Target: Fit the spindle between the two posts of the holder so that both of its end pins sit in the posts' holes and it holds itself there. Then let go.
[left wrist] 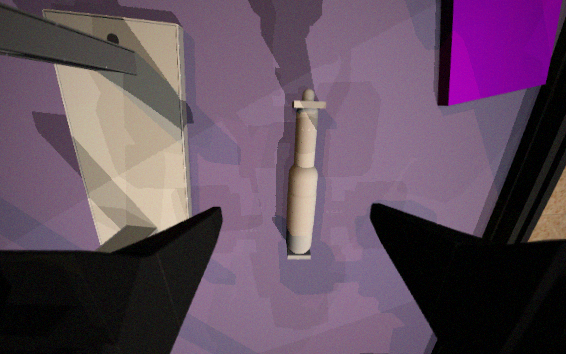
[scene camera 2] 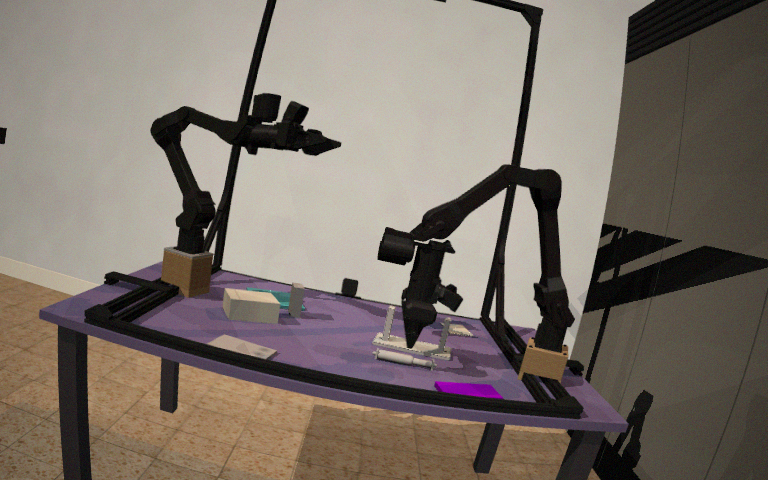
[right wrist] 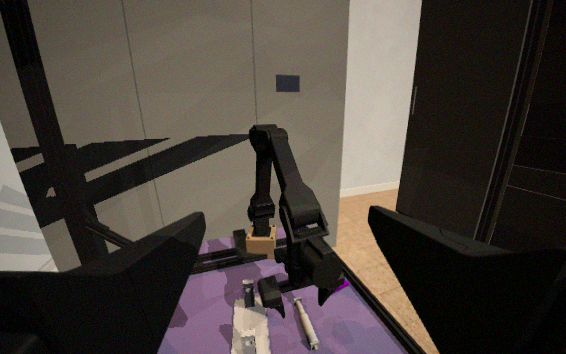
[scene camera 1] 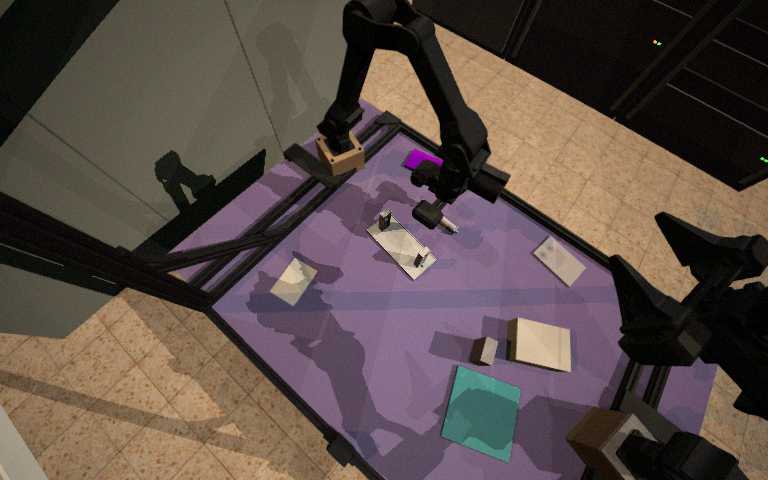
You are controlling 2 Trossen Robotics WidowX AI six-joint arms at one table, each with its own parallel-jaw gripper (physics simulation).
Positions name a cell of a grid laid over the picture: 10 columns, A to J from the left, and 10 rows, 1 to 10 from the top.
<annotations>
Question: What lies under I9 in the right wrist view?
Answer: The right gripper.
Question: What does the right gripper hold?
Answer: Nothing.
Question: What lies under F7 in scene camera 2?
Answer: The left gripper.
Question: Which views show the right gripper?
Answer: Scene camera 2, the right wrist view and scene camera 1 only.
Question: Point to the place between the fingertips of the right gripper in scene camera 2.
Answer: At E3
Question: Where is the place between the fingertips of the left gripper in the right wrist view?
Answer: At F9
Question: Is the right gripper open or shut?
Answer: Open.
</annotations>
